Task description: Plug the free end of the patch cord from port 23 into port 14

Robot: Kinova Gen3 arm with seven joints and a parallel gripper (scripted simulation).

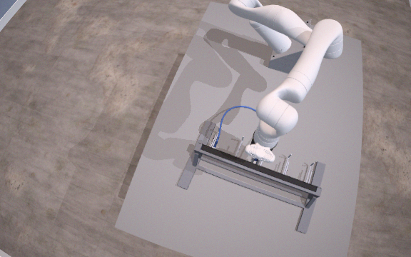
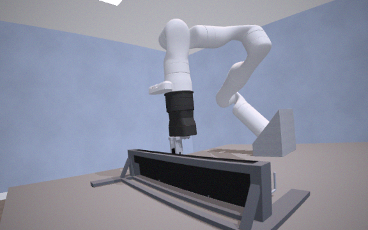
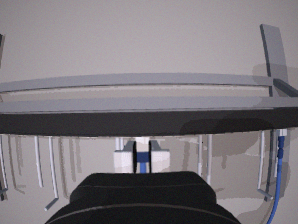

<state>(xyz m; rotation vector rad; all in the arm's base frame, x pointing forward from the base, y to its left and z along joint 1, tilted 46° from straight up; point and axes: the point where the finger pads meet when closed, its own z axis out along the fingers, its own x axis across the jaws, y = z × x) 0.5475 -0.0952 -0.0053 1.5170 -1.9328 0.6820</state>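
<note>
Now: the plug 1 cm ahead of my hand and 1 cm below it.
</note>
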